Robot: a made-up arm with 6 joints.
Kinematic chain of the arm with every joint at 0, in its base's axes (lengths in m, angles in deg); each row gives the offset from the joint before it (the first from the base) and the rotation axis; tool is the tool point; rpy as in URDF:
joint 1: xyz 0 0 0.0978 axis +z
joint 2: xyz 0 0 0 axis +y
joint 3: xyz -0.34 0 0.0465 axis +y
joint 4: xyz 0.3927 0 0.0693 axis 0.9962 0 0.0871
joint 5: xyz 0 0 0 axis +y
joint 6: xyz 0.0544 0 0.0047 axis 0.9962 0 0.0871
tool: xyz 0 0 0 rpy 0 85 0
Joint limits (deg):
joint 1: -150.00..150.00
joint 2: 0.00..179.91
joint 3: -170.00..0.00
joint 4: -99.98..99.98
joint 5: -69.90..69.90
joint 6: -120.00..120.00
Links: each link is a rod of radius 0.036 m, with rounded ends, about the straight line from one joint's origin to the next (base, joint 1, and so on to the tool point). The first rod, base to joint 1, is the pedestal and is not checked.
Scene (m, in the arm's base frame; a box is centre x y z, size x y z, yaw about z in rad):
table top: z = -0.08
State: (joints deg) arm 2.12 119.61 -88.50 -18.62 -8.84 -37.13
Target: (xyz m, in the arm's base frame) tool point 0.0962 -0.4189 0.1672
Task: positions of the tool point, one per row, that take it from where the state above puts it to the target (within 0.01 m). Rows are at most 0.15 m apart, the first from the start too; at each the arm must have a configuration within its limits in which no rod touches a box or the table.
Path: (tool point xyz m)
1: 0.5922 -0.1137 0.2065
2: 0.5219 -0.2335 0.2015
3: 0.4283 -0.3267 0.1950
4: 0.3199 -0.3891 0.1872
5: 0.2062 -0.4195 0.1779
6: 0.0962 -0.4189 0.1672

